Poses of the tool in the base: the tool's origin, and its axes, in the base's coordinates. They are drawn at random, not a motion.
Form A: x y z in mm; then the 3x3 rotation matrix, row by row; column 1 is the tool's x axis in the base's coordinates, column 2 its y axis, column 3 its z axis. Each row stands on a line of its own.
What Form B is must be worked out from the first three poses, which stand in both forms.
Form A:
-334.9 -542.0 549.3
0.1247 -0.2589 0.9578
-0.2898 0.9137 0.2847
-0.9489 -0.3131 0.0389
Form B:
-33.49 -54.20 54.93
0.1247 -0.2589 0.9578
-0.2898 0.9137 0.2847
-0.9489 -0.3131 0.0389

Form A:
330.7 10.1 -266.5
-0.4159 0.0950 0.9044
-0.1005 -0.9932 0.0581
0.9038 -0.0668 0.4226
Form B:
33.07 1.01 -26.65
-0.4159 0.0950 0.9044
-0.1005 -0.9932 0.0581
0.9038 -0.0668 0.4226

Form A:
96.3 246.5 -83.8
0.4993 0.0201 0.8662
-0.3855 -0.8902 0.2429
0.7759 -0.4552 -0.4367
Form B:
9.63 24.65 -8.38
0.4993 0.0201 0.8662
-0.3855 -0.8902 0.2429
0.7759 -0.4552 -0.4367

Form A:
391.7 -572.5 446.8
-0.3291 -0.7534 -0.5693
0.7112 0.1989 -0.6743
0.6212 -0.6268 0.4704
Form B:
39.17 -57.25 44.68
-0.3291 -0.7534 -0.5693
0.7112 0.1989 -0.6743
0.6212 -0.6268 0.4704

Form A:
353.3 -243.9 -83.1
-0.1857 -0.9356 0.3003
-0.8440 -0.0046 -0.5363
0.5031 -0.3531 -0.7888
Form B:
35.33 -24.39 -8.31
-0.1857 -0.9356 0.3003
-0.8440 -0.0046 -0.5363
0.5031 -0.3531 -0.7888

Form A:
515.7 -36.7 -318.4
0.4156 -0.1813 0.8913
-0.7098 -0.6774 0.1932
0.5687 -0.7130 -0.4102
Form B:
51.57 -3.67 -31.84
0.4156 -0.1813 0.8913
-0.7098 -0.6774 0.1932
0.5687 -0.7130 -0.4102

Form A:
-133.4 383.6 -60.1
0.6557 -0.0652 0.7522
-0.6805 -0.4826 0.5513
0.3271 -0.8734 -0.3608
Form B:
-13.34 38.36 -6.01
0.6557 -0.0652 0.7522
-0.6805 -0.4826 0.5513
0.3271 -0.8734 -0.3608

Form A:
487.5 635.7 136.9
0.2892 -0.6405 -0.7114
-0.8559 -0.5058 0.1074
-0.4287 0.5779 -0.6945
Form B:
48.75 63.57 13.69
0.2892 -0.6405 -0.7114
-0.8559 -0.5058 0.1074
-0.4287 0.5779 -0.6945

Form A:
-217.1 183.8 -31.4
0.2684 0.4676 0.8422
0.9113 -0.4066 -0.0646
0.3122 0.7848 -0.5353
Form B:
-21.71 18.38 -3.14
0.2684 0.4676 0.8422
0.9113 -0.4066 -0.0646
0.3122 0.7848 -0.5353

